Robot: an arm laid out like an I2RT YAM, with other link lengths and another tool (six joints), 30 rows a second.
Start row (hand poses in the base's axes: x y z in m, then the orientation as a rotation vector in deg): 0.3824 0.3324 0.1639 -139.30 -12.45 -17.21
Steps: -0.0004 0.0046 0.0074 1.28 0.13 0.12; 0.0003 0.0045 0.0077 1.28 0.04 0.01; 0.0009 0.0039 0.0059 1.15 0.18 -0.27; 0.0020 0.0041 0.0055 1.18 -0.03 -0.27; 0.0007 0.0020 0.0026 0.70 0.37 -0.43; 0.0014 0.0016 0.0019 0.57 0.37 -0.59; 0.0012 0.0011 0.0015 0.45 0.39 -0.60; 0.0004 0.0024 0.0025 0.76 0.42 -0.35; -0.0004 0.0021 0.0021 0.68 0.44 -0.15; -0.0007 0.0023 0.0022 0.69 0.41 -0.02; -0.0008 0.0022 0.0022 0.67 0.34 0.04; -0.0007 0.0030 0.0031 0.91 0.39 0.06; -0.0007 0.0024 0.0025 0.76 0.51 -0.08; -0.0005 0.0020 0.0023 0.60 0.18 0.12; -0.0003 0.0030 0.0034 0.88 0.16 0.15; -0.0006 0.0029 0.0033 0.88 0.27 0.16
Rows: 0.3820 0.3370 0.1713 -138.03 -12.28 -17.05; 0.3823 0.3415 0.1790 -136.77 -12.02 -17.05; 0.3832 0.3454 0.1849 -135.70 -11.39 -17.00; 0.3852 0.3495 0.1904 -134.57 -10.86 -17.20; 0.3859 0.3515 0.1930 -133.99 -10.05 -16.99; 0.3873 0.3531 0.1949 -133.55 -9.08 -16.86; 0.3885 0.3542 0.1964 -133.23 -8.11 -16.71; 0.3889 0.3566 0.1989 -132.57 -7.36 -16.40; 0.3885 0.3587 0.2010 -131.96 -6.85 -15.97; 0.3878 0.3610 0.2032 -131.32 -6.51 -15.51; 0.3870 0.3632 0.2054 -130.69 -6.28 -15.10; 0.3863 0.3662 0.2085 -129.82 -6.01 -14.62; 0.3856 0.3686 0.2110 -129.13 -5.54 -14.08; 0.3851 0.3706 0.2133 -128.54 -5.49 -13.81; 0.3848 0.3736 0.2167 -127.67 -5.45 -13.55; 0.3842 0.3765 0.2200 -126.81 -5.36 -13.16
